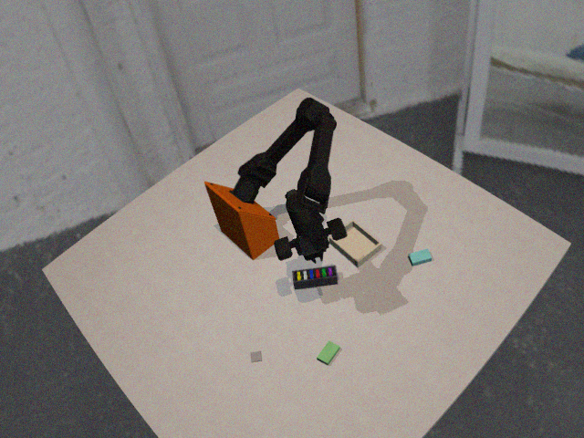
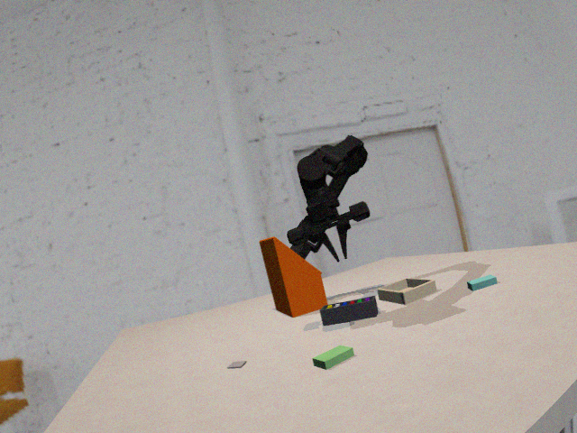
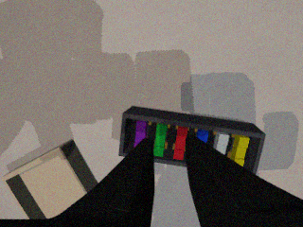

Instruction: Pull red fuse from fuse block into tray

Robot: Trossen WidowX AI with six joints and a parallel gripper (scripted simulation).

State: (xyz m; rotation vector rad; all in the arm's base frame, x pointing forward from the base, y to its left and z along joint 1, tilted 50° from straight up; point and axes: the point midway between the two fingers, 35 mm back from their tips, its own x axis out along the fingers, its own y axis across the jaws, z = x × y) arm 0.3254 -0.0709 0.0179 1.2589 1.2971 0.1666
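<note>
Now: gripper tip 120 mm above the red fuse, 30 mm past it and 20 mm to the right of it. The rest, counted from my gripper tip: white fuse (120 mm below, 50 mm behind, 10 mm to the right); then green fuse (120 mm below, 30 mm to the left, 20 mm behind); then blue fuse (120 mm below, 40 mm behind).
</note>
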